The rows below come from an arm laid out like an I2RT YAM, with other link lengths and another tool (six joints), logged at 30 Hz.
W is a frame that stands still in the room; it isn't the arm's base.
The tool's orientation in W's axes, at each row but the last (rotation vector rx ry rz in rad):
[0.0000 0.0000 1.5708]
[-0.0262 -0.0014 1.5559]
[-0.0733 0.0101 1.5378]
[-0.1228 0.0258 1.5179]
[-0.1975 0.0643 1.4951]
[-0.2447 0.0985 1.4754]
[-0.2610 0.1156 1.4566]
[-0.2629 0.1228 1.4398]
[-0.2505 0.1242 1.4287]
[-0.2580 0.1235 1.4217]
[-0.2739 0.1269 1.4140]
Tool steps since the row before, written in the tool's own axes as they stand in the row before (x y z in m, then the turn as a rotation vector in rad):
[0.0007 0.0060 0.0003 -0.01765 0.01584 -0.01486]
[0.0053 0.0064 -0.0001 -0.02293 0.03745 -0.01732]
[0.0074 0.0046 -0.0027 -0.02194 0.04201 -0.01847]
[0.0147 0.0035 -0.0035 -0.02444 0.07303 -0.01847]
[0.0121 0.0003 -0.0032 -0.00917 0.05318 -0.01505]
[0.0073 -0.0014 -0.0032 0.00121 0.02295 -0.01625]
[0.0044 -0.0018 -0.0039 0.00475 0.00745 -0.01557]
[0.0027 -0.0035 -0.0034 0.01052 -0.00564 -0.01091]
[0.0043 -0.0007 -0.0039 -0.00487 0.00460 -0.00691]
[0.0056 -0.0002 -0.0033 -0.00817 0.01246 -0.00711]
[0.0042 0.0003 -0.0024 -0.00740 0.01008 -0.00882]
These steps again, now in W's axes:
[-0.0060 0.0007 0.0003 -0.01584 -0.01765 -0.01486]
[-0.0063 0.0054 -0.0003 -0.03748 -0.02265 -0.01762]
[-0.0042 0.0074 -0.0033 -0.04196 -0.02158 -0.01901]
[-0.0025 0.0144 -0.0051 -0.07301 -0.02258 -0.02077]
[0.0009 0.0114 -0.0052 -0.05237 -0.00823 -0.01812]
[0.0024 0.0063 -0.0045 -0.02129 -0.00070 -0.01840]
[0.0026 0.0031 -0.0046 -0.00559 0.00145 -0.01695]
[0.0041 0.0014 -0.0036 0.00776 0.00676 -0.01247]
[0.0016 0.0031 -0.0047 -0.00478 -0.00582 -0.00599]
[0.0013 0.0045 -0.0045 -0.01301 -0.00804 -0.00621]
[0.0005 0.0034 -0.0034 -0.01042 -0.00807 -0.00778]

